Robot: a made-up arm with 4 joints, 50 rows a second.
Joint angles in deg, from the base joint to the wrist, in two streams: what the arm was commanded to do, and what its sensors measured. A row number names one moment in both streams.
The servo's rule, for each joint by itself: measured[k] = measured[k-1] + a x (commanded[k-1-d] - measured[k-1]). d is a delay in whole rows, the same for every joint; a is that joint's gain. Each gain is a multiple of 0.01, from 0.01 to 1. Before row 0 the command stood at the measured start. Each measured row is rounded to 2 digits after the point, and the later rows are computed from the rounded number. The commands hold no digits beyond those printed.
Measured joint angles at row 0:
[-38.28, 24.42, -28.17, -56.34]
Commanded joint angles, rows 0 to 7:
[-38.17, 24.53, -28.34, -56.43]
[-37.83, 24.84, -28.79, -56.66]
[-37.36, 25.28, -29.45, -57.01]
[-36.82, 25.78, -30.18, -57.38]
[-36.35, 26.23, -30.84, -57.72]
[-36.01, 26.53, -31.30, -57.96]
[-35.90, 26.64, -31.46, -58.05]
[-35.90, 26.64, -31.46, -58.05]
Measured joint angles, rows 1 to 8:
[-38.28, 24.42, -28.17, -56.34]
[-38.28, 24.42, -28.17, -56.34]
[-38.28, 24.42, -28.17, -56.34]
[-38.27, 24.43, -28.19, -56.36]
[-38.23, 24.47, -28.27, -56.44]
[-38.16, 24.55, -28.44, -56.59]
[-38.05, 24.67, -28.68, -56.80]
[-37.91, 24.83, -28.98, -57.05]
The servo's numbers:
d 3
a 0.08 0.10 0.14 0.27

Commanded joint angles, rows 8 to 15:
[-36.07, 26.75, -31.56, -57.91]
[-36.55, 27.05, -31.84, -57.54]
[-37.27, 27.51, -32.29, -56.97]
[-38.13, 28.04, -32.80, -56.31]
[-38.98, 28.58, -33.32, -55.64]
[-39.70, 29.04, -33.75, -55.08]
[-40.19, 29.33, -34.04, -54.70]
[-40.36, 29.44, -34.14, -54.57]
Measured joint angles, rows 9 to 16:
[-37.76, 25.00, -29.30, -57.30]
[-37.61, 25.16, -29.60, -57.50]
[-37.47, 25.31, -29.86, -57.65]
[-37.36, 25.45, -30.10, -57.72]
[-37.30, 25.61, -30.34, -57.67]
[-37.30, 25.80, -30.61, -57.48]
[-37.37, 26.02, -30.92, -57.16]
[-37.50, 26.28, -31.26, -56.75]

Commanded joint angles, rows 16 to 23:
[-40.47, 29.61, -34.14, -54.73]
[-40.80, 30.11, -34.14, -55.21]
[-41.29, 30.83, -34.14, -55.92]
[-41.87, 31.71, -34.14, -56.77]
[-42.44, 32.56, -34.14, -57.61]
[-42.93, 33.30, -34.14, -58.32]
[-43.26, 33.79, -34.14, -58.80]
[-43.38, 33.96, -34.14, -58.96]
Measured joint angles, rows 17 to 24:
[-37.68, 26.56, -31.61, -56.30]
[-37.88, 26.84, -31.95, -55.87]
[-38.08, 27.10, -32.26, -55.52]
[-38.27, 27.35, -32.52, -55.31]
[-38.47, 27.63, -32.75, -55.28]
[-38.70, 27.95, -32.94, -55.45]
[-38.95, 28.33, -33.11, -55.81]
[-39.23, 28.75, -33.25, -56.30]

